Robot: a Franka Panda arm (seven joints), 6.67 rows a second.
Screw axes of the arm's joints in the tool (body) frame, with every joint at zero. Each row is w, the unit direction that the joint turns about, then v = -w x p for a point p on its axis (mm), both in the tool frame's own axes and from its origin. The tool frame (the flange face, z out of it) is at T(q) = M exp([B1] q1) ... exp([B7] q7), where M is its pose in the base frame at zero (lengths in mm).
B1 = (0, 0, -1, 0, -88, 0)
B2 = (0, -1, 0, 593, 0, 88)
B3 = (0, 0, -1, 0, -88, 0)
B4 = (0, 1, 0, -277, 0, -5.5)
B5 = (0, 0, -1, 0, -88, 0)
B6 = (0, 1, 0, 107, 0, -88)
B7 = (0, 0, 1, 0, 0, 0)
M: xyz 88 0 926 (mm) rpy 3.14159 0 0 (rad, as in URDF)
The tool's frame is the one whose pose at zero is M.
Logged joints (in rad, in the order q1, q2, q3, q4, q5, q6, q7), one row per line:
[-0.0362, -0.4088, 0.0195, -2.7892, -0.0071, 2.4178, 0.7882]
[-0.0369, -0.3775, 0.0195, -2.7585, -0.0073, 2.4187, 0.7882]
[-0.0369, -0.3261, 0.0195, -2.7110, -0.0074, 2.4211, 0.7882]
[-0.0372, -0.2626, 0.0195, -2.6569, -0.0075, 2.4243, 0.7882]
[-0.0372, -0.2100, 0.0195, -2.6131, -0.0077, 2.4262, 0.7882]
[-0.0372, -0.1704, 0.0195, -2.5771, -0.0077, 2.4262, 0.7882]
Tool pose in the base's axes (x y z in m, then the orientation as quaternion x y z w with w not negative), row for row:
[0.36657, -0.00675, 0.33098, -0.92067, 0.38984, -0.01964, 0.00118]
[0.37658, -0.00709, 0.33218, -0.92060, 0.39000, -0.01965, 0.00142]
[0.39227, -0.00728, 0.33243, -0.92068, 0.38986, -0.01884, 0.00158]
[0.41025, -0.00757, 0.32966, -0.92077, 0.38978, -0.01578, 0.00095]
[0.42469, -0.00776, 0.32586, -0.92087, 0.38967, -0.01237, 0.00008]
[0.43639, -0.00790, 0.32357, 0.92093, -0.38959, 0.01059, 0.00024]
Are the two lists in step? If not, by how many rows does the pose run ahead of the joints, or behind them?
They are in step.
